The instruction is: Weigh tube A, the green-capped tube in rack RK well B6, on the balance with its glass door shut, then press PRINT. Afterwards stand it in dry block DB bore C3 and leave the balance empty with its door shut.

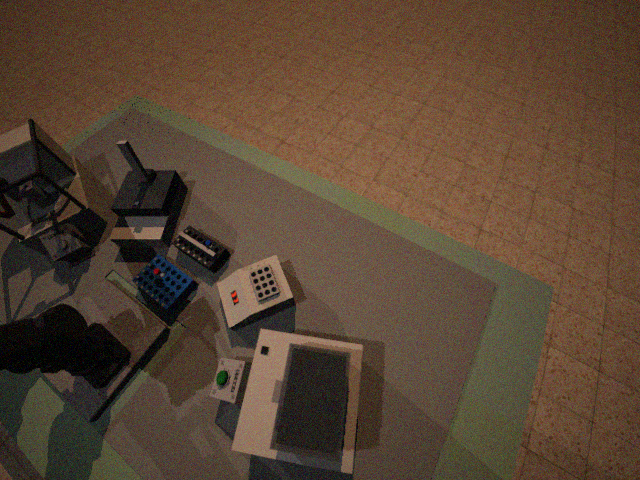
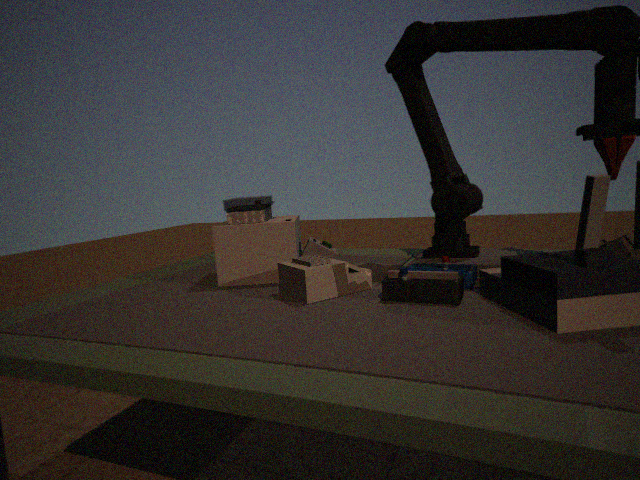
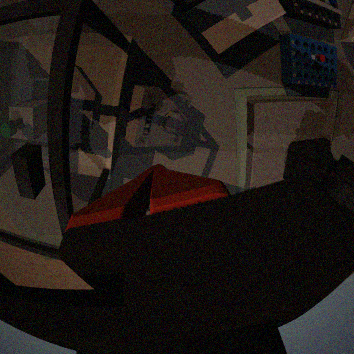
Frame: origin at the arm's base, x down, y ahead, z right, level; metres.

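Seen in the pictures: gripper, fingertip midpoint: (image 1: pixel 12 215) (image 2: pixel 612 180) (image 3: pixel 158 173); arm's base at its link origin: (image 1: pixel 100 354) (image 2: pixel 451 255) (image 3: pixel 305 157).
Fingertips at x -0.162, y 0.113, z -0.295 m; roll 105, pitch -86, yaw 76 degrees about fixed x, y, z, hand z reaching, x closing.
Pixels of each thing's top centre, then the offset from my fingertips to it. "pt": a spot on its surface instead.
- white balance at its top centre: (image 1: pixel 268 390) (image 2: pixel 275 195) dx -0.008, dy +0.062, dz +0.666 m
- blue rack RK at its top centre: (image 3: pixel 316 62) (image 2: pixel 440 268) (image 1: pixel 162 280) dx +0.151, dy +0.083, dz +0.288 m
- red-capped tube at its top centre: (image 3: pixel 322 57) (image 2: pixel 444 256) (image 1: pixel 156 271) dx +0.127, dy +0.092, dz +0.277 m
- dry block DB at its top centre: (image 2: pixel 323 256) (image 1: pixel 251 286) dx +0.112, dy +0.184, dz +0.496 m
- green PRINT button at its top centre: (image 1: pixel 221 378) dx +0.107, dy +0.015, dz +0.564 m
- black rack at its top centre: (image 2: pixel 422 271) (image 3: pixel 322 3) (image 1: pixel 196 243) dx +0.134, dy +0.198, dz +0.300 m
- dark device with a lever, surface spot: (image 1: pixel 147 195) pt dx +0.102, dy +0.222, dz +0.106 m
The white balance (image 1: pixel 253 405) (image 2: pixel 251 252) stands at the mat's front, with its dark glass top (image 1: pixel 313 395). The blue rack RK (image 1: pixel 166 283) (image 3: pixel 309 64) (image 2: pixel 437 269) shows a red-capped tube (image 1: pixel 156 271) (image 3: pixel 321 57) and a pale one. I see no green-capped tube. The dry block DB (image 1: pixel 244 295) (image 2: pixel 313 281) has empty bores (image 1: pixel 265 282). The green PRINT button (image 1: pixel 222 377) sits left of the balance.
A black rack (image 1: pixel 201 248) (image 2: pixel 423 288) lies behind the blue one. A dark device with a lever (image 1: pixel 147 195) stands at the back left. The dark arm (image 2: pixel 442 157) rises at the right. The grey mat has a green border (image 1: pixel 499 362).
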